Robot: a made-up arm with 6 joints. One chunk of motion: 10 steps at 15 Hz.
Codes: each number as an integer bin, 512 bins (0 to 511) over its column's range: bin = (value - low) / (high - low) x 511, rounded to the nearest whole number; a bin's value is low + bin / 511 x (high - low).
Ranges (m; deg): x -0.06..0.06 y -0.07..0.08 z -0.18..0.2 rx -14..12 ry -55..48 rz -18..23
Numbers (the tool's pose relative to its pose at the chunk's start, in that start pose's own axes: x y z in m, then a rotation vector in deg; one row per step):
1: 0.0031 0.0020 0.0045 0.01 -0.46 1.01
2: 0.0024 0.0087 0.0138 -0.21 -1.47 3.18
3: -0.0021 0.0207 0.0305 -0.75 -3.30 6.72
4: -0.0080 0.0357 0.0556 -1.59 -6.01 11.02
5: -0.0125 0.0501 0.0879 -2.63 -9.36 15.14
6: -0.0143 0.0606 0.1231 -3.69 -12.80 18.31
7: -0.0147 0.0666 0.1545 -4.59 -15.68 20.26
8: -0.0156 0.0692 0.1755 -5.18 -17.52 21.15
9: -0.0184 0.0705 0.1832 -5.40 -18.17 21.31
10: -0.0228 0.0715 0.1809 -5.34 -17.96 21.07
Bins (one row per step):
1: 269 245 248 275 271 237
2: 266 268 261 271 266 264
3: 247 309 283 260 256 308
4: 221 360 317 244 243 362
5: 202 409 360 223 226 413
6: 195 445 408 203 209 453
7: 193 465 450 185 195 477
8: 189 474 478 173 186 488
9: 177 479 488 169 183 490
10: 158 482 485 170 184 487

